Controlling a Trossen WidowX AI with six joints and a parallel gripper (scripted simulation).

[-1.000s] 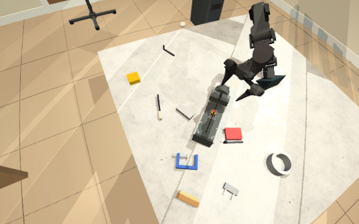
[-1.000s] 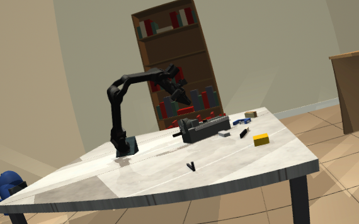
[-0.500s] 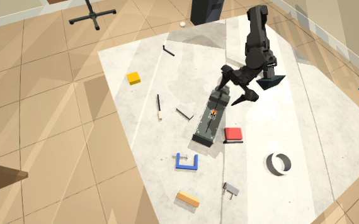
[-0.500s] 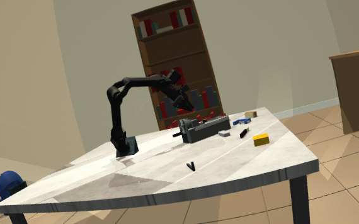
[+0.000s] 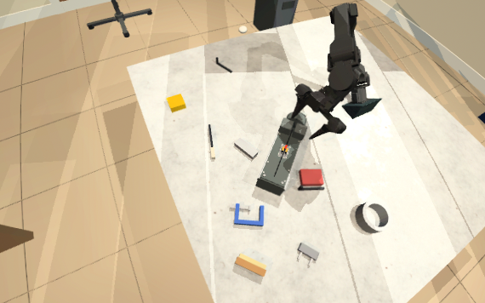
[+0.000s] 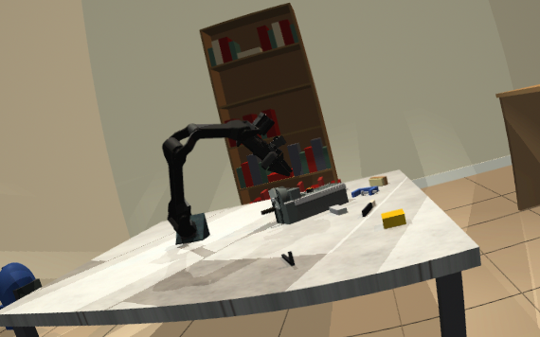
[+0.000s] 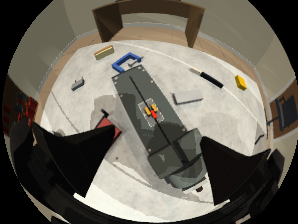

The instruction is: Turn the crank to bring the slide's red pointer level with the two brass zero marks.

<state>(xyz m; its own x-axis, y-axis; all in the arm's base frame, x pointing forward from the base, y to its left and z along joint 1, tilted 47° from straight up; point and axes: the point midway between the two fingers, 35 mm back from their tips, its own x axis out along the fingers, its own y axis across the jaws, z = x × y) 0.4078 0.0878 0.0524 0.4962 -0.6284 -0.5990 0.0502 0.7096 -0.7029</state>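
Now: gripper tip 10 cm to the left of the crank handle, 10 cm past it and 10 cm above it. The rest, counted from my gripper tip: grey block: 15 cm below, 13 cm ahead, 9 cm to the right; then red pointer: 7 cm below, 4 cm ahead, 1 cm to the left; then red block: 14 cm below, 13 cm to the left.
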